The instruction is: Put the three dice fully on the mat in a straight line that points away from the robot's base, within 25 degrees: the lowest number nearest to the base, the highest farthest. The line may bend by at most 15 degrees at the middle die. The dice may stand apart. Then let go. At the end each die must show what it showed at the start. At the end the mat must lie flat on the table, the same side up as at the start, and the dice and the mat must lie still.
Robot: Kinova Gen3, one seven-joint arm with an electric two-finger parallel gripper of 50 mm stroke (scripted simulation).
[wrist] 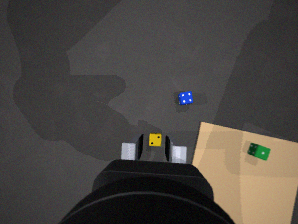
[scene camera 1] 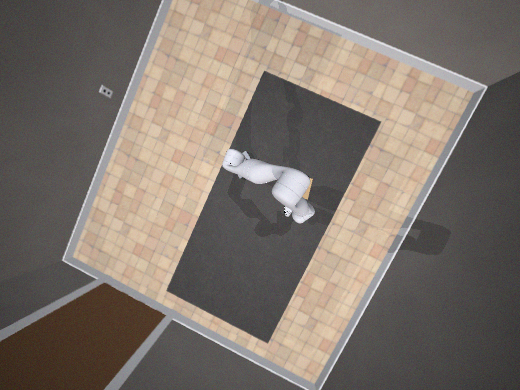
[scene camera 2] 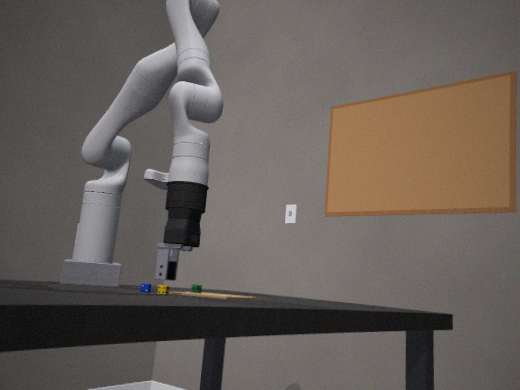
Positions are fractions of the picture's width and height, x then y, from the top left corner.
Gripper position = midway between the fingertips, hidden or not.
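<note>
The gripper (scene camera 2: 0.32, 0.72) is visible in the scene, and the wrist view has the gripper (wrist: 0.52, 0.64) too.
</note>
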